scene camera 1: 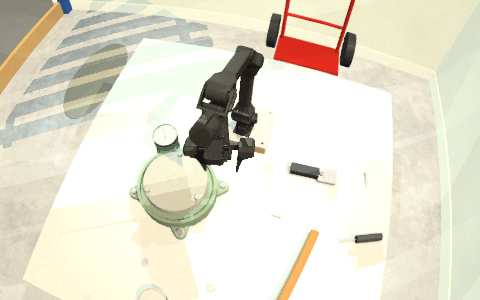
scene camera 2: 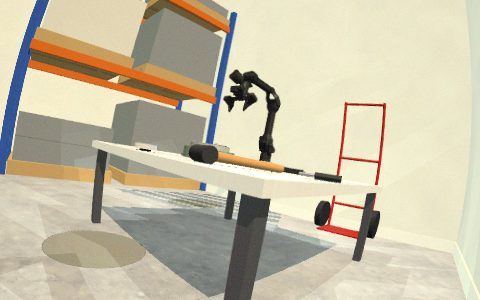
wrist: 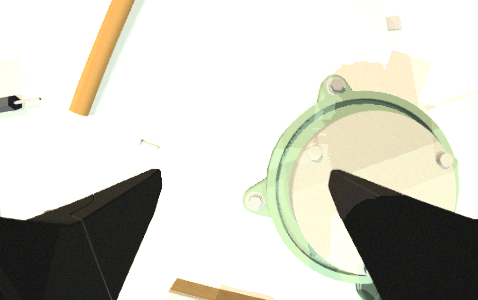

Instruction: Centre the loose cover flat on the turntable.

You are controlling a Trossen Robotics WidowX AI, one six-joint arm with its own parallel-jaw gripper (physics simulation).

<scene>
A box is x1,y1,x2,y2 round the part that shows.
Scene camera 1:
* gripper: [183,125,254,172]
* round cream cover: [143,151,207,214]
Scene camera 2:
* wooden-handled hammer: [189,144,283,172], on the table
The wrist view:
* gripper: [0,168,477,299]
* wooden-handled hammer: [68,0,134,116]
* round cream cover: [289,111,455,277]
</scene>
